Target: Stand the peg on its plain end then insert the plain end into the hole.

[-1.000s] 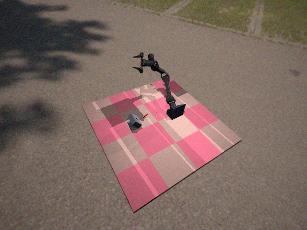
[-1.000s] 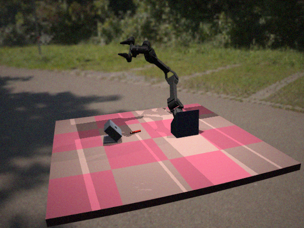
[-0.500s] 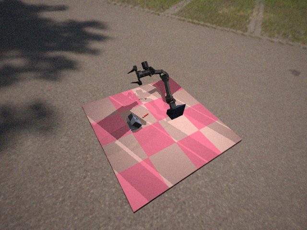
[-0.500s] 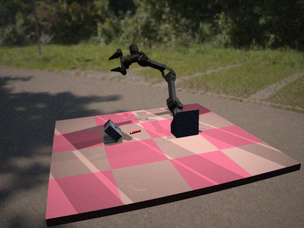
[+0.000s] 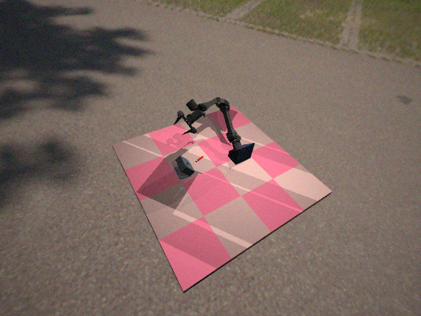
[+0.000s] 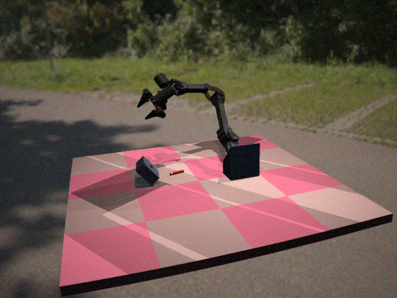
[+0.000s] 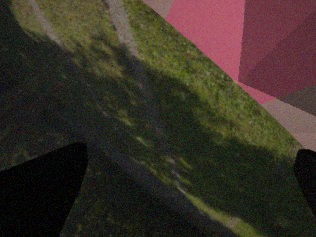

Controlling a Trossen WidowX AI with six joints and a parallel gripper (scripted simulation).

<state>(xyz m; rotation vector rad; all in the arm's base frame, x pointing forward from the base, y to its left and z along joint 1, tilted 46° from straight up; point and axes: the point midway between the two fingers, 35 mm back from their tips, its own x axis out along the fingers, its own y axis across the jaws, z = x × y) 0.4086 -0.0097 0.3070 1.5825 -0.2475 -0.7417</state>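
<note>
Right now my gripper tip is 14 cm past the peg, 7 cm to the right of it and 33 cm above it. The rest, counted from my gripper tip: sloped panel: 2 cm ahead, 11 cm to the left, 27 cm below.
</note>
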